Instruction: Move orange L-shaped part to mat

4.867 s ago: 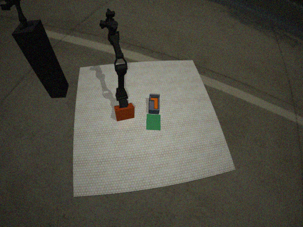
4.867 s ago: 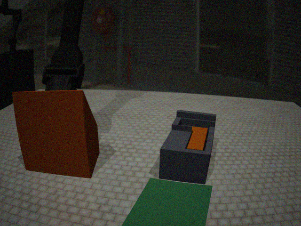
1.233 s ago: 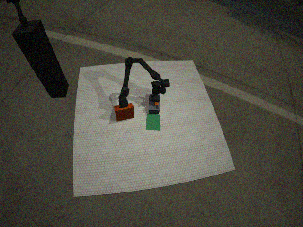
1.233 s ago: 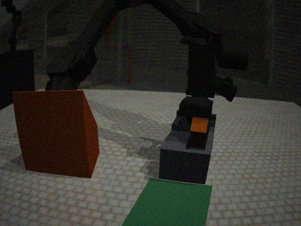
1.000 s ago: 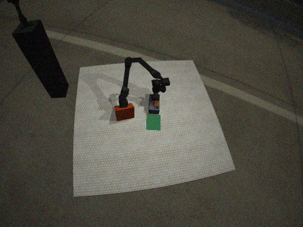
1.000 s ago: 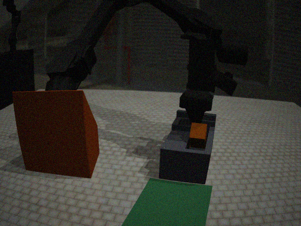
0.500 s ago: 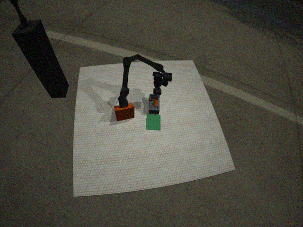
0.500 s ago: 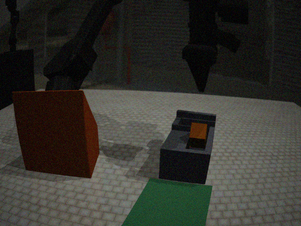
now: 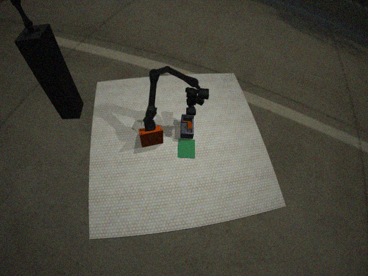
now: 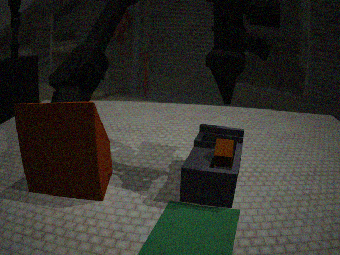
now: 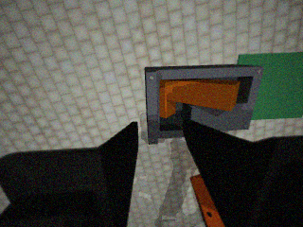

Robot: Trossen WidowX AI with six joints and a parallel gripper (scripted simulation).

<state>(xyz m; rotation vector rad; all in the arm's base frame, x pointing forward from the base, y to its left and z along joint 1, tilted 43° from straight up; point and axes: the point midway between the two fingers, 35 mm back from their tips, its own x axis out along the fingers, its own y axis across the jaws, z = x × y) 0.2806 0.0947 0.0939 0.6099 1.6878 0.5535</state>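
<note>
Now: the orange L-shaped part 100 mm below my gripper tip, 40 mm to the right of it and 10 mm behind it. From my gripper tip the other things lie so: green mat: 220 mm to the right, 160 mm below, 30 mm behind.
</note>
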